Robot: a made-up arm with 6 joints. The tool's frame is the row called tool. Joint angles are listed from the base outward. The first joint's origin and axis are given. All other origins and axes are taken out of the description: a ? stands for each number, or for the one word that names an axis. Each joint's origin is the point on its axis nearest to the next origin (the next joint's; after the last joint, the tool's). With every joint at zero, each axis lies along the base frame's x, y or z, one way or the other. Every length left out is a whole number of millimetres.
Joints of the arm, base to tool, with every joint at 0 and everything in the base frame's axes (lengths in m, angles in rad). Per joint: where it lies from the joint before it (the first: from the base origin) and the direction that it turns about. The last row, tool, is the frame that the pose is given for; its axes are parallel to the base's.
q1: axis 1 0 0 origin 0.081 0 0.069
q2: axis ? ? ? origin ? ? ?
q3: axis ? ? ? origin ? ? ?
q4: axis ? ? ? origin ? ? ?
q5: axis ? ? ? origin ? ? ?
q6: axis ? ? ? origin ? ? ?
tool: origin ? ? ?
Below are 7 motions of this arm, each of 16 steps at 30 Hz.
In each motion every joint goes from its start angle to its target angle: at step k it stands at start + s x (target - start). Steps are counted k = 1, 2, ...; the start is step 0. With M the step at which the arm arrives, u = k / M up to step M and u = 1 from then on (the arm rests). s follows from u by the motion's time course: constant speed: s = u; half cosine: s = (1 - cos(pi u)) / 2; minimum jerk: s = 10 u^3 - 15 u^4 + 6 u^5.
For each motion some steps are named. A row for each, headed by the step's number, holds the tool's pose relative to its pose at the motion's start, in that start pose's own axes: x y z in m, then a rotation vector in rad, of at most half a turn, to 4 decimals.
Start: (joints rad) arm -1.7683 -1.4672 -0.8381 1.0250 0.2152 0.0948
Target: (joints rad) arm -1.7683 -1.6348 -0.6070 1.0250 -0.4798 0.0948
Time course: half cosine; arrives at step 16
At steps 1, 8, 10, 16:
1: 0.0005 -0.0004 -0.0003 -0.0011 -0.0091 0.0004
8: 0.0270 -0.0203 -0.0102 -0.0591 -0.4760 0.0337
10: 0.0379 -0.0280 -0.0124 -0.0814 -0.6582 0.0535
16: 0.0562 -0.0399 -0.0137 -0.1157 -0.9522 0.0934

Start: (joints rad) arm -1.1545 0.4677 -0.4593 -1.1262 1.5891 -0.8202
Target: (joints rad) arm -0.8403 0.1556 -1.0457 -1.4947 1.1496 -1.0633
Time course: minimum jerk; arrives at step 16
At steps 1, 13, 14, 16:
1: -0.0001 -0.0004 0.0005 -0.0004 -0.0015 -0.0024
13: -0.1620 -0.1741 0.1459 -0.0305 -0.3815 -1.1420
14: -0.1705 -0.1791 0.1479 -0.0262 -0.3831 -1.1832
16: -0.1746 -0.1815 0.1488 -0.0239 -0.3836 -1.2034

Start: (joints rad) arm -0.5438 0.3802 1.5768 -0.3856 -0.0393 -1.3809
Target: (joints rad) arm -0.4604 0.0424 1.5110 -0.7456 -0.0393 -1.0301
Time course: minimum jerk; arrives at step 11
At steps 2, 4, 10, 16:
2: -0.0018 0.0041 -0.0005 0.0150 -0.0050 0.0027
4: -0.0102 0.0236 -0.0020 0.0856 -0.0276 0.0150
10: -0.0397 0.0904 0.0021 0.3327 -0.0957 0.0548
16: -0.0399 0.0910 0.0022 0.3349 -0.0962 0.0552

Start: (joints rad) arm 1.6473 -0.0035 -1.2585 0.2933 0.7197 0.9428
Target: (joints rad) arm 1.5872 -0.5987 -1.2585 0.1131 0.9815 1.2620
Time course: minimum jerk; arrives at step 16
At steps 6, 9, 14, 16:
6: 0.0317 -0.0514 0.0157 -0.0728 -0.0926 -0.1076
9: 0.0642 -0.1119 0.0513 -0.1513 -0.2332 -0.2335
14: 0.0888 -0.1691 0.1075 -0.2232 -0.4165 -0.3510
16: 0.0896 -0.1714 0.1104 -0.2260 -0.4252 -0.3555

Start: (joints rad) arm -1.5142 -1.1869 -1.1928 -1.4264 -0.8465 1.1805
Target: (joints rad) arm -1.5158 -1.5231 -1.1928 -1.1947 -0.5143 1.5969
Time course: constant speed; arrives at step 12
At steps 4, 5, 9, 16:
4: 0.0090 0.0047 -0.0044 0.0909 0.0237 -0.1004
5: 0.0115 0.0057 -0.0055 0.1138 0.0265 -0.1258
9: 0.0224 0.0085 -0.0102 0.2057 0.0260 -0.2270
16: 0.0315 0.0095 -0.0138 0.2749 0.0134 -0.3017

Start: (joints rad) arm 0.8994 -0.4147 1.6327 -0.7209 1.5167 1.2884
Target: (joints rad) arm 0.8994 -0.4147 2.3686 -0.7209 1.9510 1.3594
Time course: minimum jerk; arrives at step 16
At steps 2, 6, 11, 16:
2: 0.0007 -0.0006 0.0004 0.0100 0.0037 -0.0143
6: 0.0119 -0.0125 0.0056 0.1719 0.0690 -0.2435
11: 0.0312 -0.0466 0.0081 0.5131 0.2433 -0.7117
16: 0.0355 -0.0599 0.0058 0.6256 0.3124 -0.8616

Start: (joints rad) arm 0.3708 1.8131 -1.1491 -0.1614 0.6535 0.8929
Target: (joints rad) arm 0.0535 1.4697 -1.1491 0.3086 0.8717 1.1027
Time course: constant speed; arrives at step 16
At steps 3, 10, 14, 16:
3: -0.0031 0.0094 -0.0088 0.1051 -0.0151 -0.0247
10: -0.0081 0.0314 -0.0245 0.3432 -0.0480 -0.0666
14: -0.0103 0.0435 -0.0309 0.4741 -0.0647 -0.0816
16: -0.0113 0.0493 -0.0335 0.5378 -0.0723 -0.0870

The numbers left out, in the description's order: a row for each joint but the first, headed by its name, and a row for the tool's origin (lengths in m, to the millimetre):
q2: axis 0 1 0, xyz 0 -0.132 -0.376
q3: axis 0 0 -1, xyz -0.12 0 0.069
q4: axis 1 0 0, xyz 0.029 -0.055 0
q5: axis 0 1 0, xyz 0 0.159 -0.253
q6: axis 1 0 0, xyz -0.015 0 0.057
tool: xyz 0 -0.006 -0.055

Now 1 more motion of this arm.
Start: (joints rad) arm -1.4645 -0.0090 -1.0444 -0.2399 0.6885 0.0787
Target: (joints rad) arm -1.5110 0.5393 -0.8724 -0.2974 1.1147 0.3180
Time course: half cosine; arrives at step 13
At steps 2, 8, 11, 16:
2: -0.0065 0.0033 0.0016 0.0342 0.0452 0.0066
8: -0.0762 0.0303 0.0291 0.3731 0.5604 0.0630
11: -0.1043 0.0366 0.0459 0.4963 0.7954 0.0773
16: -0.1102 0.0376 0.0498 0.5208 0.8473 0.0796

